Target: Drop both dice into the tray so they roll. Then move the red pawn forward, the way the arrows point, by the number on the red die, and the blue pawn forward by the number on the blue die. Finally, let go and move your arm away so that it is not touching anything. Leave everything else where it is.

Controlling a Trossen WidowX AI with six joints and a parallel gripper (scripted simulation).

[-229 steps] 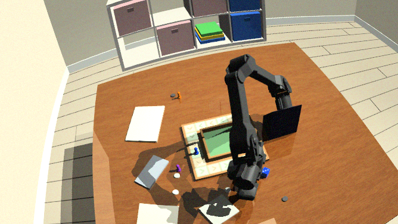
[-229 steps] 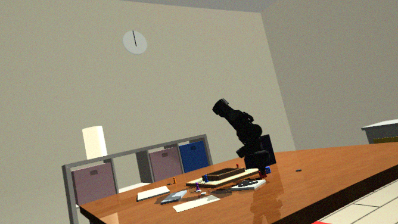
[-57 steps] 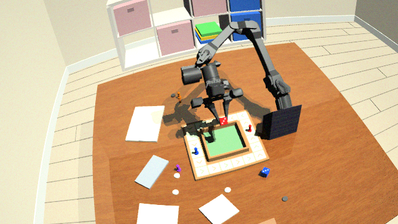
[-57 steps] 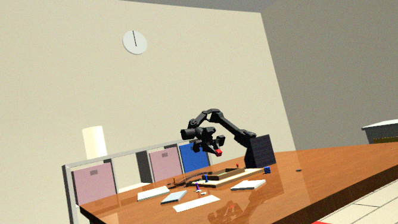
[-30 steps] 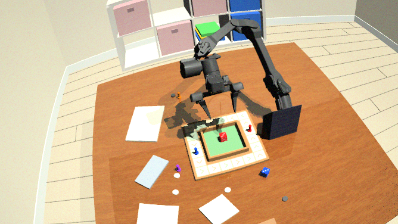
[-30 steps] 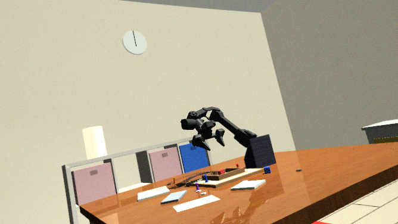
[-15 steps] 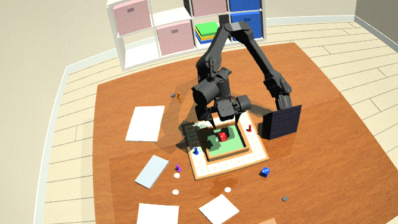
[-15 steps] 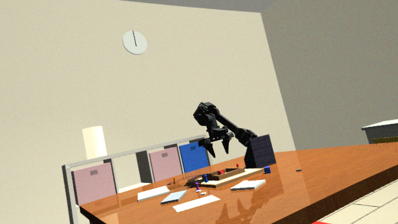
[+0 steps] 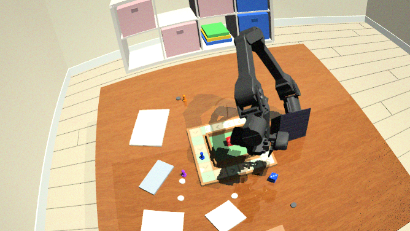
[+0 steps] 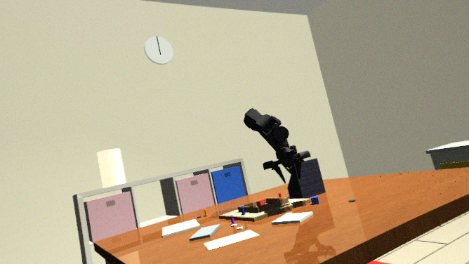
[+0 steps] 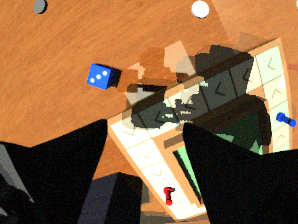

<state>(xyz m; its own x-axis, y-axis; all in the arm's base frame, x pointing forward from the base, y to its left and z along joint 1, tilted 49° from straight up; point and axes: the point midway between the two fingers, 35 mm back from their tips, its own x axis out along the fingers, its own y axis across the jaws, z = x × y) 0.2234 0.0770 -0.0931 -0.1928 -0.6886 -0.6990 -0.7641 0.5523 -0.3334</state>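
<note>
Now: the red pawn 160 mm to the right of my gripper tip, 70 mm below it and 70 mm behind it. The rest, counted from my gripper tip: green tray: 150 mm to the right, 90 mm below, 50 mm ahead; purple pawn: 250 mm ahead, 100 mm to the right, 80 mm below; blue pawn: 160 mm ahead, 140 mm to the right, 70 mm below.
</note>
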